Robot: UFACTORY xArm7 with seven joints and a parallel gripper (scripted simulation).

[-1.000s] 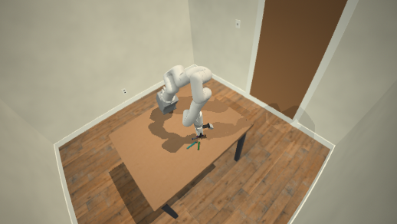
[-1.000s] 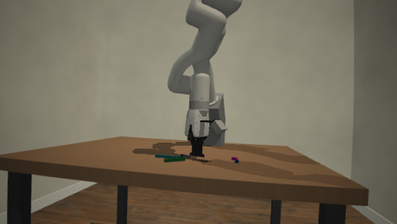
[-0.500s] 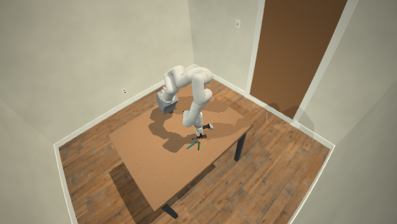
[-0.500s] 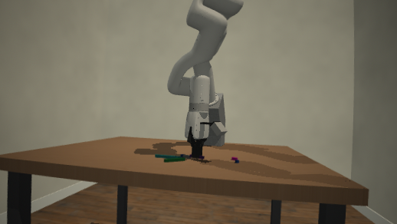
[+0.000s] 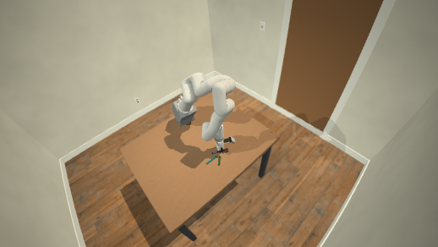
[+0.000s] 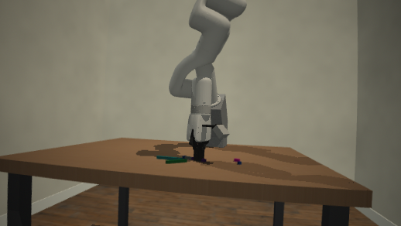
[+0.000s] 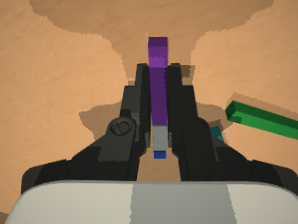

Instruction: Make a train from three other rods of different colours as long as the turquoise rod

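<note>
My gripper is now 20 mm above the purple rod. The rest, counted from my hand: green rod 70 mm to the right, 60 mm ahead, 20 mm below; then small grey rod 40 mm to the right, 20 mm below, 20 mm behind; then turquoise rod 110 mm to the right, 20 mm below, 10 mm ahead.
</note>
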